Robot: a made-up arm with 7 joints.
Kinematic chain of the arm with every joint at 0, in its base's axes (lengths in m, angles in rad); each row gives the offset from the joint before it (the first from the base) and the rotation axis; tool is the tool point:
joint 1: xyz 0 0.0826 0 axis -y
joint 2: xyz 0 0.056 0 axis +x
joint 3: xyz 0 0 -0.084 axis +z
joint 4: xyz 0 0 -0.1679 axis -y
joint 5: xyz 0 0 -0.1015 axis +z
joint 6: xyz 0 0 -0.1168 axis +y
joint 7: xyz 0 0 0 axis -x
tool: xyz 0 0 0
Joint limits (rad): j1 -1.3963..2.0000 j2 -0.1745..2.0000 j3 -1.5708..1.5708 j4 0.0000..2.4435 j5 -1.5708..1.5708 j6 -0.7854..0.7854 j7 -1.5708..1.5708
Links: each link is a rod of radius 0.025 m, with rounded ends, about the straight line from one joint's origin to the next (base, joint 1, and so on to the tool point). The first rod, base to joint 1, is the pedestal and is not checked.
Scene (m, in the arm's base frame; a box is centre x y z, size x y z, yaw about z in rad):
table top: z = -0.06
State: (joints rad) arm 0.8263 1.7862 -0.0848 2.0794 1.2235 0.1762 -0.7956
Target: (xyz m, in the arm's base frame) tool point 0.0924 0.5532 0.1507
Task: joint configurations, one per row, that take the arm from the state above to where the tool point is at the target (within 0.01 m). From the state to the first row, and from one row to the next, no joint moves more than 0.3 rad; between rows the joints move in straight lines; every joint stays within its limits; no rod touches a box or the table.
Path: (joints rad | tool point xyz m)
1: 0.7206 1.8027 -0.0766 1.8294 1.2235 0.1762 -0.7956 | 0.1387 0.3331 0.1609
2: 0.6148 1.8192 -0.0685 1.5794 1.2235 0.1762 -0.7956 | 0.1508 0.3846 0.1640
3: 0.5091 1.8357 -0.0603 1.3294 1.2235 0.1762 -0.7956 | 0.1520 0.4354 0.1619
4: 0.4033 1.8522 -0.0522 1.0794 1.2235 0.1762 -0.7956 | 0.1419 0.4823 0.1572
5: 0.2976 1.8687 -0.0440 0.8294 1.2235 0.1762 -0.7956 | 0.1214 0.5224 0.1527
6: 0.1918 1.8852 -0.0359 0.5794 1.2235 0.1762 -0.7956 | 0.0924 0.5532 0.1507

